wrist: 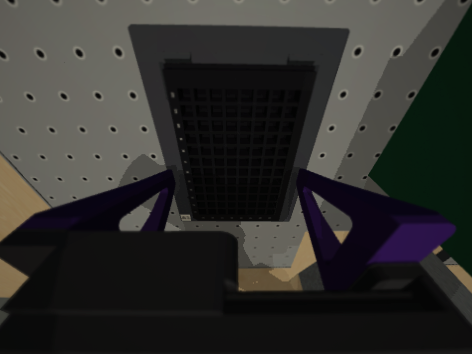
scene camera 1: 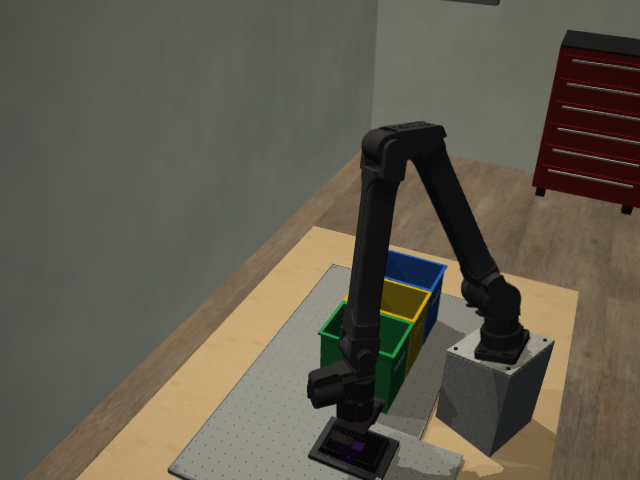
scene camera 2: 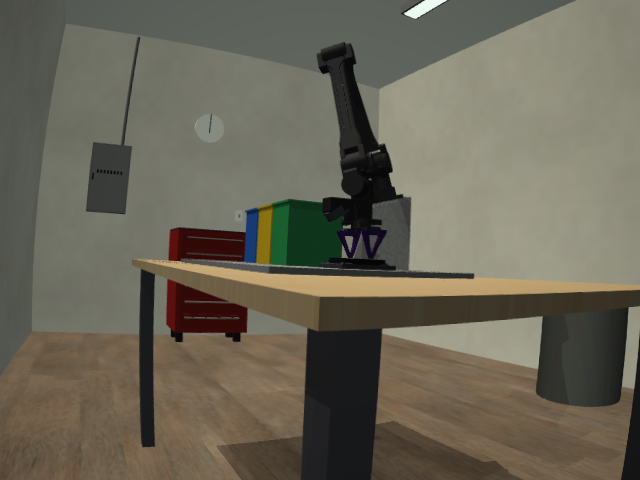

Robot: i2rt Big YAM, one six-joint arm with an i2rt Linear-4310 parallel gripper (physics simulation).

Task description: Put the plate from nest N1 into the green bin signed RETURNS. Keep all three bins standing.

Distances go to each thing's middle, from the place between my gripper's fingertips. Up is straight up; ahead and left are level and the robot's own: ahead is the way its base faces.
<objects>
The black plate [wrist: 238,126] lies 1 cm ahead of my hand and 1 cm below it. Round my hand: yellow bin [scene camera 1: 402,301] (9 cm ahead, 31 cm to the right, 6 cm above); then green bin [scene camera 2: 301,235] (8 cm ahead, 18 cm to the right, 6 cm above); then dark grey nest [wrist: 209,44] (1 cm ahead, 2 cm below).
</objects>
